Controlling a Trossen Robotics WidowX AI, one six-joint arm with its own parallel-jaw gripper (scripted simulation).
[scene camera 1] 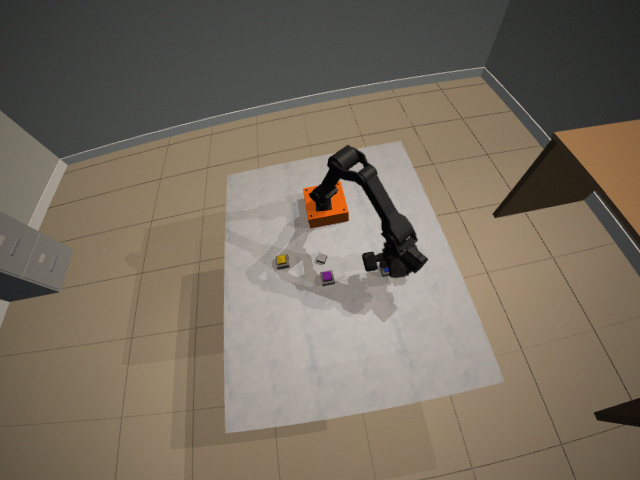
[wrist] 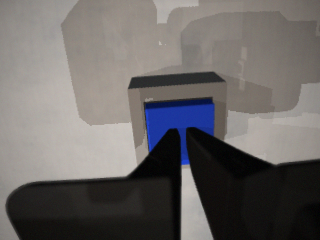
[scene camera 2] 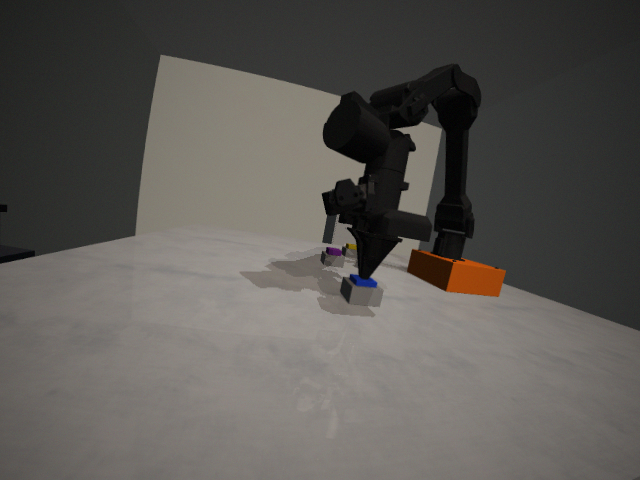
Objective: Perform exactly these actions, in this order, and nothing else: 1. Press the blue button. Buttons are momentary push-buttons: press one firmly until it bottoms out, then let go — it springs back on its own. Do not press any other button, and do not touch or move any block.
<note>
The pictures show: the gripper and a blue button.
The gripper is seen too in scene camera 1 and in the wrist view.
</note>
